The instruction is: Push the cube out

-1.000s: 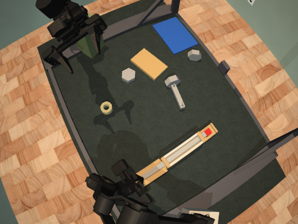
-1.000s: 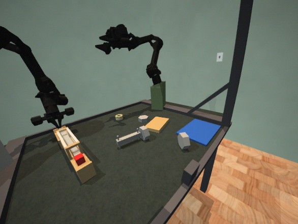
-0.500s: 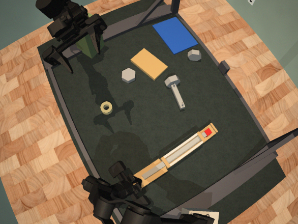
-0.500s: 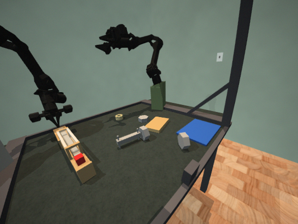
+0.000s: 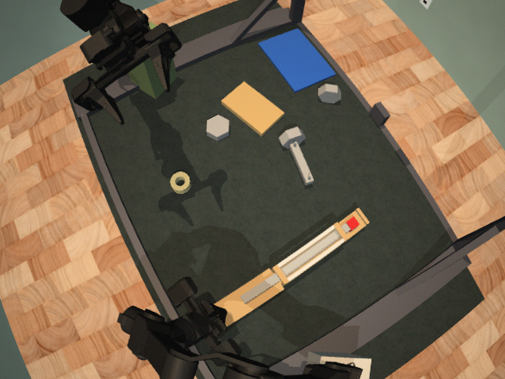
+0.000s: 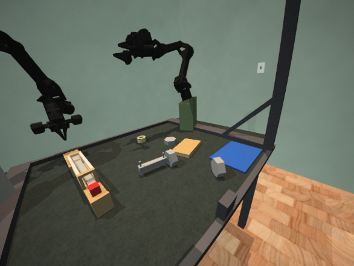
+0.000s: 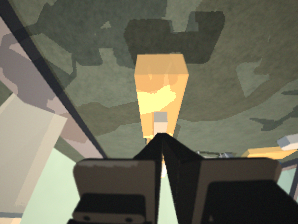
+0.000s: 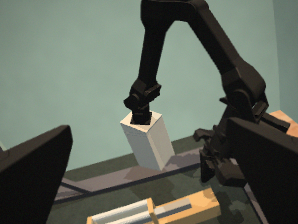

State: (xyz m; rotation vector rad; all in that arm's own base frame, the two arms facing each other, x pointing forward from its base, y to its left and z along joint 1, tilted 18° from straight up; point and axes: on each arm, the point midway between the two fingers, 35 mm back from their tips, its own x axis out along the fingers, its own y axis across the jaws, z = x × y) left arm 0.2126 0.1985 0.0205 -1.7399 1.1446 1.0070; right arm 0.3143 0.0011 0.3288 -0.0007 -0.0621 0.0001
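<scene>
The red cube is 380 mm behind my left hand, 30 mm to the right of it and 80 mm below it. From my left hand the other things lie so: grey hammer-shaped tool: 360 mm behind, 230 mm to the right, 110 mm below; blue slab: 550 mm behind, 540 mm to the right, 130 mm below; orange slab: 340 mm behind, 440 mm to the right, 130 mm below.
</scene>
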